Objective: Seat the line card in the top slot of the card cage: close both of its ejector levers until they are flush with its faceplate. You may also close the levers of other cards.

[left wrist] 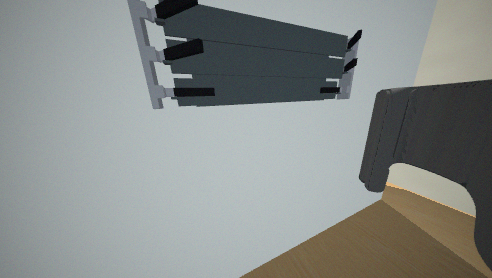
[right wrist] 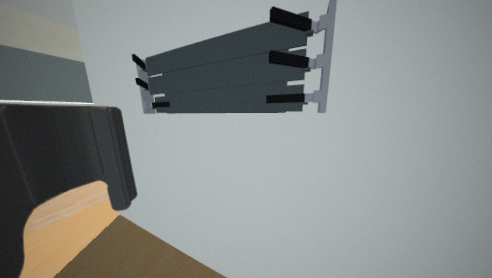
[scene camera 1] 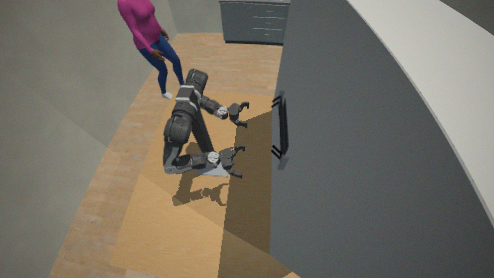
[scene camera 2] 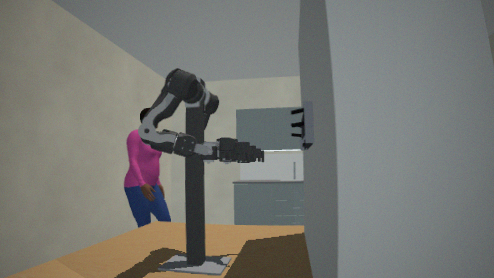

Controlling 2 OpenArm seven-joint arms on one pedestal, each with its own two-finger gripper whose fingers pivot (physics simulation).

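Observation:
The card cage [scene camera 1: 283, 162] [scene camera 2: 309, 125] [left wrist: 145, 35] [right wrist: 327, 45] is a light grey frame on the wall, holding three stacked dark cards. The top line card [left wrist: 265, 31] [right wrist: 225, 46] has a black ejector lever at each end: one lever [left wrist: 176, 7] [right wrist: 139, 61] and the other lever [left wrist: 355, 39] [right wrist: 290, 19]. Both stand out from its faceplate. The lower cards' levers also stand out. My left gripper [scene camera 1: 245, 115] is open and empty, away from the wall and below the cage. My right gripper [scene camera 1: 242, 162] is open and empty beside it, at similar height. In scene camera 2 the grippers overlap.
The wall [scene camera 1: 340, 150] [scene camera 2: 320, 200] [left wrist: 225, 175] [right wrist: 250, 175] carrying the cage rises in front of both arms. The pedestal [scene camera 2: 195, 210] stands on the wooden floor [scene camera 1: 165, 235]. A person in a pink top [scene camera 1: 145, 22] [scene camera 2: 145, 162] stands behind the robot, near grey cabinets [scene camera 1: 254, 21] [scene camera 2: 267, 205].

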